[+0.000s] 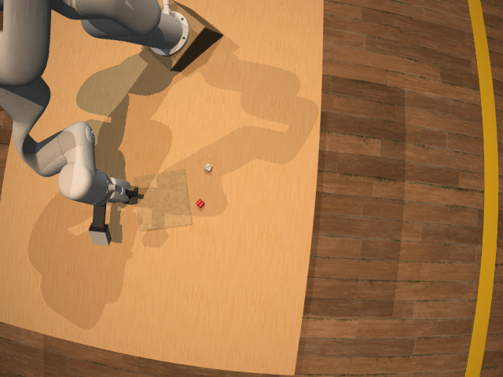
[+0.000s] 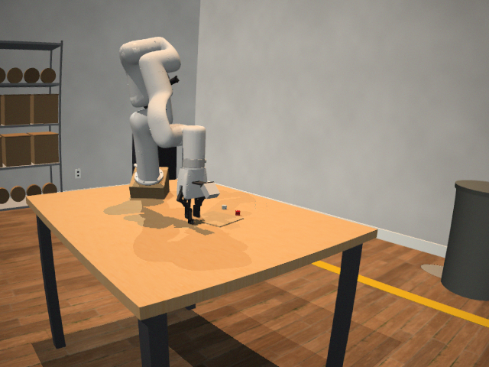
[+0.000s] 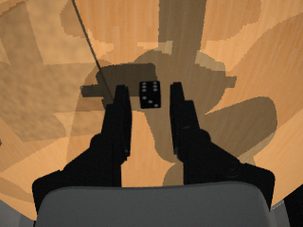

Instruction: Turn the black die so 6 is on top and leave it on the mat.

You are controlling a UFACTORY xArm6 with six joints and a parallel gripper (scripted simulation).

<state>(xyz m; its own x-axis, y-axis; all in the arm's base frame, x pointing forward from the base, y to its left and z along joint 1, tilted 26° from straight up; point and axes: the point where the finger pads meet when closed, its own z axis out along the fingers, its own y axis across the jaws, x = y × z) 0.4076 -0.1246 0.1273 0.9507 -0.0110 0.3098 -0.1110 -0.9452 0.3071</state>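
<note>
Now: hand 30 mm above the black die and 10 mm past it. The rest, counted from my hand: tan mat 100 mm to the left, 40 mm below, 20 mm ahead; red die 200 mm to the left, 40 mm ahead, 30 mm below; white die 230 mm to the left, 50 mm behind, 30 mm below.
</note>
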